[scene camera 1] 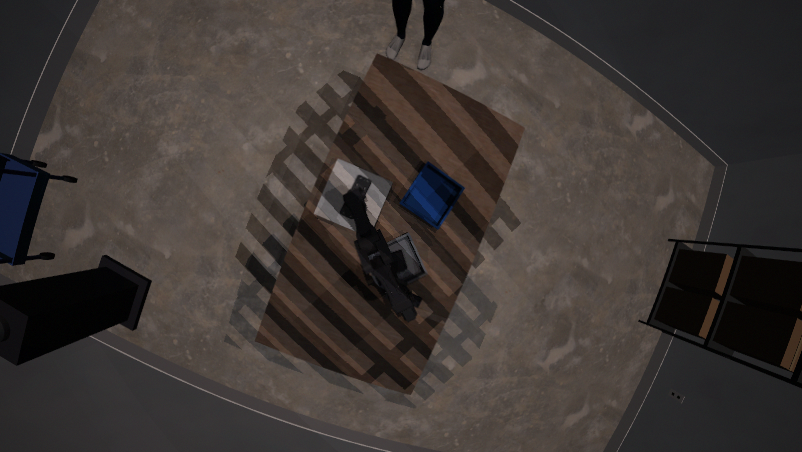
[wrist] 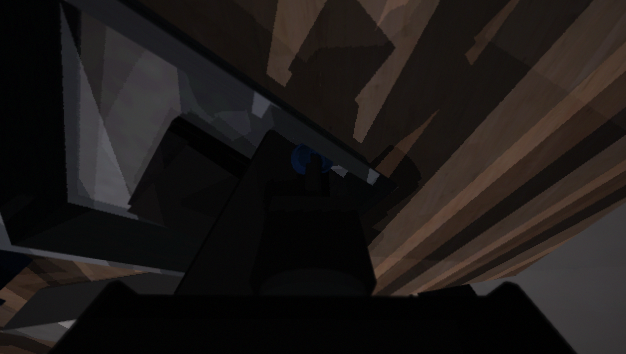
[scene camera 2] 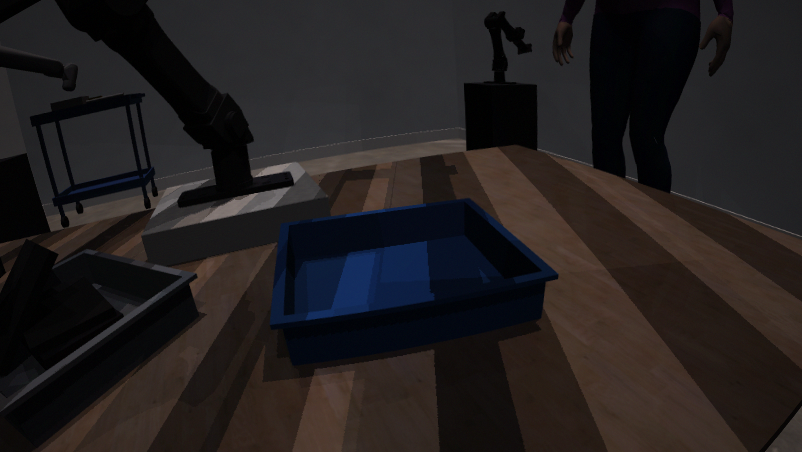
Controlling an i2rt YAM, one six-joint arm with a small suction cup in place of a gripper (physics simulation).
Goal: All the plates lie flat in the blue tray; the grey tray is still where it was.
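Places are measured from the arm's base along level axes (x right, y ahead, z up), in metres.
Pixels of known places: hand, its tool point: (wrist: 313, 149); arm's base, origin of its link: (scene camera 1: 355, 197) (scene camera 2: 235, 191).
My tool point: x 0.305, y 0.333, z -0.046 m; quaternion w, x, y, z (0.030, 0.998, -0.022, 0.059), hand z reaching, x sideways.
For each thing: its top centre in the pictures, then the offset to it from my tool point. Level surfaces: height alone.
- blue tray, centre of its top: (scene camera 2: 395, 245) (scene camera 1: 433, 195) dx -0.476, dy -0.011, dz +0.043 m
- wooden table, height of its surface: dz -0.007 m
- grey tray, centre of its top: (wrist: 199, 217) (scene camera 2: 55, 304) (scene camera 1: 395, 264) dx -0.100, dy -0.028, dz +0.043 m
The blue tray (scene camera 1: 431, 194) (scene camera 2: 392, 269) stands empty on the wooden table (scene camera 1: 448, 112) (scene camera 2: 617, 281). The grey tray (scene camera 1: 408, 242) (scene camera 2: 167, 291) (wrist: 108, 132) stands beside it and holds dark plates (scene camera 2: 66, 320) (wrist: 191, 175) that lie tilted on one another. My arm (scene camera 1: 370, 236) reaches over the grey tray. In the wrist view my blue suction cup (wrist: 304, 158) sits on a dark plate (wrist: 231, 220) at the tray's rim. In scene camera 2, one dark plate (scene camera 2: 27, 269) sticks up at a slant above the tray wall.
The arm's base stands on a light grey block (scene camera 1: 335, 185) (scene camera 2: 223, 224) behind the trays. A person (scene camera 1: 412, 22) (scene camera 2: 634, 84) stands at the table's far end. A blue cart (scene camera 1: 15, 207) (scene camera 2: 89, 140), a black pedestal (scene camera 1: 60, 303) (scene camera 2: 499, 112) and a shelf unit (scene camera 1: 735, 246) stand on the floor around.
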